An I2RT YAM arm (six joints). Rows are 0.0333 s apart.
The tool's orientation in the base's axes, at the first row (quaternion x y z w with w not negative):
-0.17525 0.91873 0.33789 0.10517
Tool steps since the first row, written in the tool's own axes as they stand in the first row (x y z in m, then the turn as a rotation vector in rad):
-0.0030 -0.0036 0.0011 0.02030 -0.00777 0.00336
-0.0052 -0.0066 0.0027 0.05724 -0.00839 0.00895
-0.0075 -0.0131 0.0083 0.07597 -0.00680 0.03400
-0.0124 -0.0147 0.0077 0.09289 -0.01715 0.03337
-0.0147 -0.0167 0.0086 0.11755 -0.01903 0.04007
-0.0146 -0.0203 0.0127 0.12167 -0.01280 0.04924
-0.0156 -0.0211 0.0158 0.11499 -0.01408 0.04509
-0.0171 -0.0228 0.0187 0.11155 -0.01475 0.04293
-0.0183 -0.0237 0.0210 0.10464 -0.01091 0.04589
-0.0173 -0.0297 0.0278 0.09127 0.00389 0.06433
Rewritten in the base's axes. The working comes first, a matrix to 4 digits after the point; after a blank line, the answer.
The tool's axes in the first row as the columns of a matrix, in the base's axes (used below as rounded here):
-0.9165 -0.3931 0.0748
-0.2509 0.7102 0.6577
-0.3117 0.5840 -0.7495

0.0042 -0.0011 -0.0020 -0.01530 -0.00840 -0.01338
0.0076 -0.0016 -0.0043 -0.04849 -0.01443 -0.02945
0.0126 -0.0020 -0.0115 -0.06441 -0.00153 -0.05313
0.0177 -0.0023 -0.0105 -0.07590 -0.01354 -0.06398
0.0207 -0.0025 -0.0116 -0.09726 -0.01665 -0.07779
0.0223 -0.0024 -0.0168 -0.10280 -0.00723 -0.08231
0.0238 -0.0007 -0.0193 -0.09648 -0.00919 -0.07786
0.0260 0.0004 -0.0220 -0.09323 -0.01023 -0.07556
0.0277 0.0016 -0.0239 -0.08818 -0.00382 -0.07338
0.0296 0.0015 -0.0328 -0.08037 0.02217 -0.07439

